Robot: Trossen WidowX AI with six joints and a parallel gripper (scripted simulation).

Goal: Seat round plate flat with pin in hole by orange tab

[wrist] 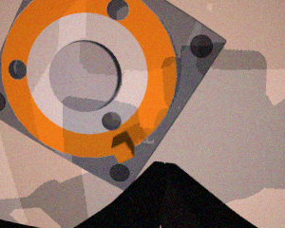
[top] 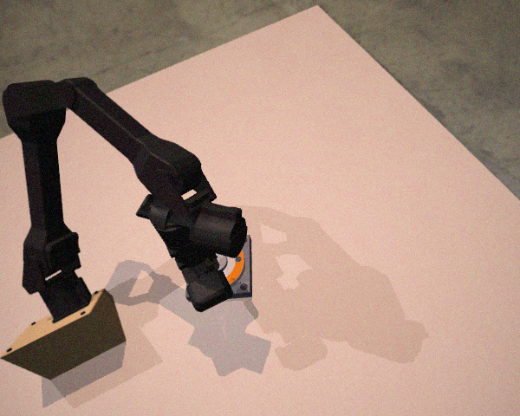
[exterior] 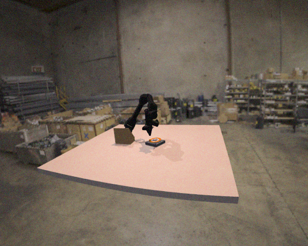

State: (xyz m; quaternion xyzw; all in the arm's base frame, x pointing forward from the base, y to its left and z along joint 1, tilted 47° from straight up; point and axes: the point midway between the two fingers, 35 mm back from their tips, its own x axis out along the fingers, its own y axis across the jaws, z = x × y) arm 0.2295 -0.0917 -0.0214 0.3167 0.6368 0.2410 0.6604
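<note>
The square grey base lies 6 cm below my gripper tip, 4 cm to the left of it and 3 cm ahead of it.
</note>
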